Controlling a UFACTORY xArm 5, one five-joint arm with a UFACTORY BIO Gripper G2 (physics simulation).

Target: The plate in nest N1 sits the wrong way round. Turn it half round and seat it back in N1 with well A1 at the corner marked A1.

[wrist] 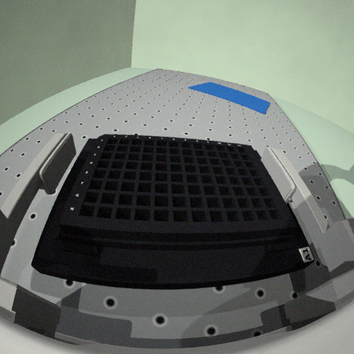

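Observation:
A black plate (172, 224) with many square wells sits in the black nest (200, 265), in the middle of the wrist view. Its row letters run down the left side, with H at the near end, and its column numbers lie along the far edge, so well A1 is at the far left. The nest's white A1 label (306, 254) is at the near right corner, diagonally opposite. My gripper (171, 167) is open, with one finger beyond each short side of the plate and nothing held. How far the fingertips are above the deck is hard to tell.
The nest stands on a grey deck (120, 111) with rows of small holes. A flat blue rectangle (230, 97) lies on the deck at the far right. Pale green walls rise behind the deck. Shadows fall across the near and right parts of the deck.

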